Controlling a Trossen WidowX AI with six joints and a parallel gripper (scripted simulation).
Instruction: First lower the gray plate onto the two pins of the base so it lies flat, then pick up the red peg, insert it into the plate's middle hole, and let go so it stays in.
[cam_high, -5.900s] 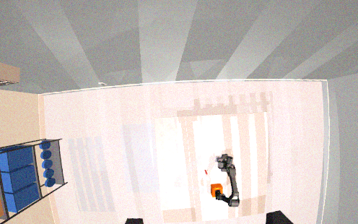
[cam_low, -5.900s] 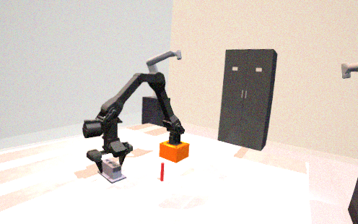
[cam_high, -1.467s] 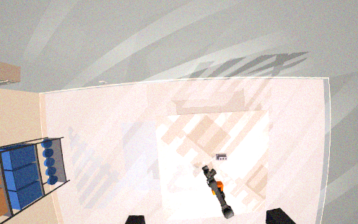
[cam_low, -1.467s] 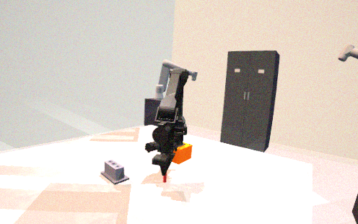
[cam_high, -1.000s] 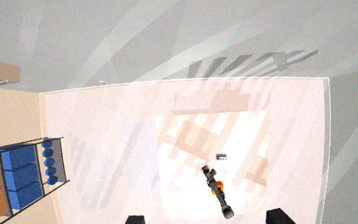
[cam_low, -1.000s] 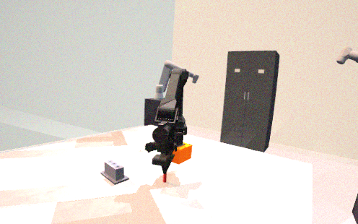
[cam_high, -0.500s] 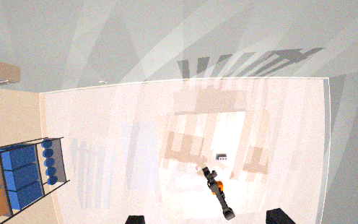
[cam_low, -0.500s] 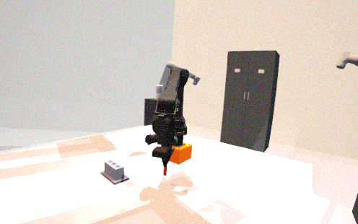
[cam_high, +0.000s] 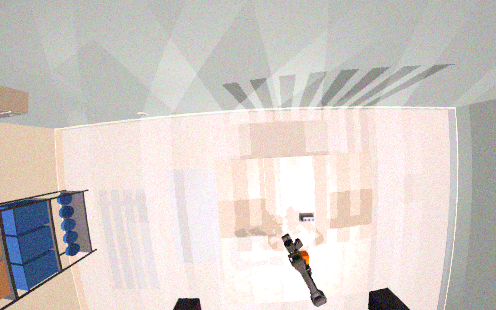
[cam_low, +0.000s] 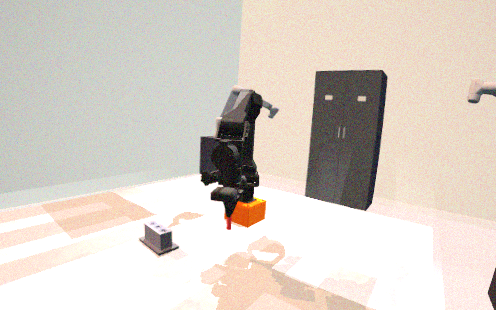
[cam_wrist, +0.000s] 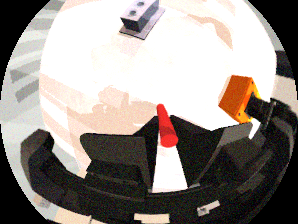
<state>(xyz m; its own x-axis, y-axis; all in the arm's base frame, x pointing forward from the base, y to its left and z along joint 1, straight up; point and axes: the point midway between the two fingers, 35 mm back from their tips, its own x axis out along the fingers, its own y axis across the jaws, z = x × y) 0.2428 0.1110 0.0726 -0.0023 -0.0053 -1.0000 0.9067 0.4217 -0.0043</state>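
Right now the gray plate is 18 cm to the right of my gripper tip, 11 cm ahead of it and 7 cm below it. The rest, counted from my gripper tip: base: 18 cm to the right, 11 cm below, 11 cm ahead; red peg: right at my gripper tip.
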